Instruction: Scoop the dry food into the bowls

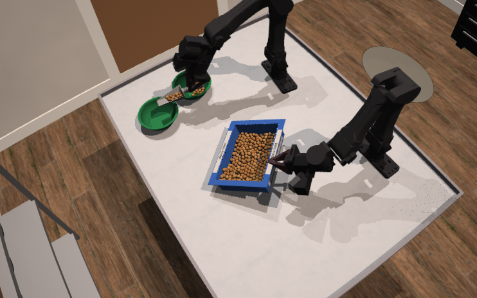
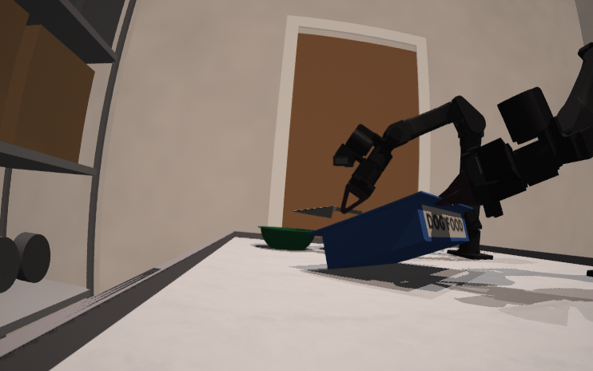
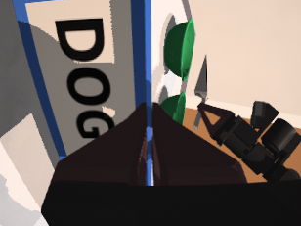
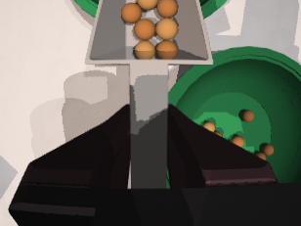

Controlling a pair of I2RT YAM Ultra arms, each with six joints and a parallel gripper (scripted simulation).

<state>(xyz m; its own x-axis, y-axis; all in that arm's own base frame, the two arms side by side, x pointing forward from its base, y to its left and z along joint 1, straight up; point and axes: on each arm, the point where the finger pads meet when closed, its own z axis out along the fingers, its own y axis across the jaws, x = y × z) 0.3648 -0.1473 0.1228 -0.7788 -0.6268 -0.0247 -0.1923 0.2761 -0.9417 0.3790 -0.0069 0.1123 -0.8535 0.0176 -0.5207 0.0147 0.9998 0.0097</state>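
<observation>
Now: the grey scoop 40 mm ahead of my right hand, 10 mm to the right of it and 10 mm below it.
</observation>
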